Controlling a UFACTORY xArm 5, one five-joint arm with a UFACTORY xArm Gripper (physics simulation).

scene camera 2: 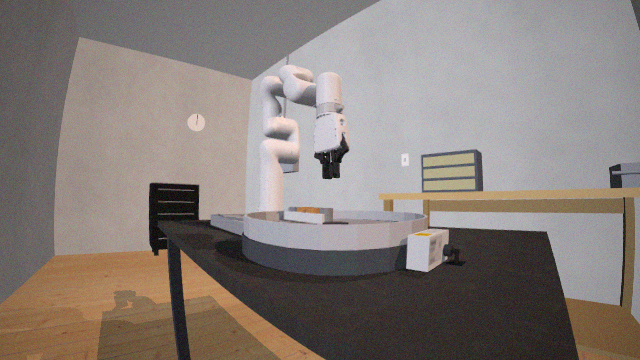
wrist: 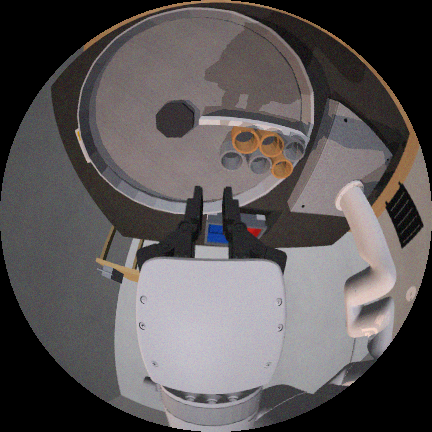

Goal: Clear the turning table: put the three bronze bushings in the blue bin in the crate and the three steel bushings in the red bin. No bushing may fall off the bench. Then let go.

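Pixels of known places: gripper, fingertip midpoint: (scene camera 2: 331, 178) (wrist: 212, 195); arm's base at its link origin: (wrist: 348, 194).
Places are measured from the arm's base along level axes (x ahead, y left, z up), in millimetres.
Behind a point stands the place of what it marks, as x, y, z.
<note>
My gripper (scene camera 2: 331, 178) @[400, -92, 131] (wrist: 212, 195) @[400, -92, 131] is partly open with nothing between its fingers, and hangs above the turning table (scene camera 2: 330, 237) @[593, -316, 20] (wrist: 135, 65) @[516, -270, 13]. In the wrist view three bronze bushings (wrist: 233, 141) @[375, -119, 51] (wrist: 271, 145) @[310, -105, 22] (wrist: 282, 169) @[284, -66, 33] and three steel bushings (wrist: 231, 160) @[375, -70, 22] (wrist: 260, 164) @[324, -67, 25] (wrist: 294, 149) @[268, -107, 26] stand upright in a cluster beside the white bar, to the right of the fingers. The crate (wrist: 263, 218) @[260, 160, -24] lies behind the fingers, with the blue bin (wrist: 216, 234) @[415, 277, -29] on the left and the red bin (wrist: 254, 232) @[275, 239, -19] on the right, both partly hidden.
A white bar (scene camera 2: 304, 216) @[355, -146, 29] (wrist: 225, 121) @[386, -146, 39] crosses part of the turning table. A grey plate (wrist: 325, 170) @[153, -62, 0] lies beside the table under the arm's base. A white box (scene camera 2: 427, 250) @[712, -215, -4] stands by the rim on the dark bench (scene camera 2: 400, 310) @[739, -368, -40]. A wooden table (scene camera 2: 500, 192) stands behind.
</note>
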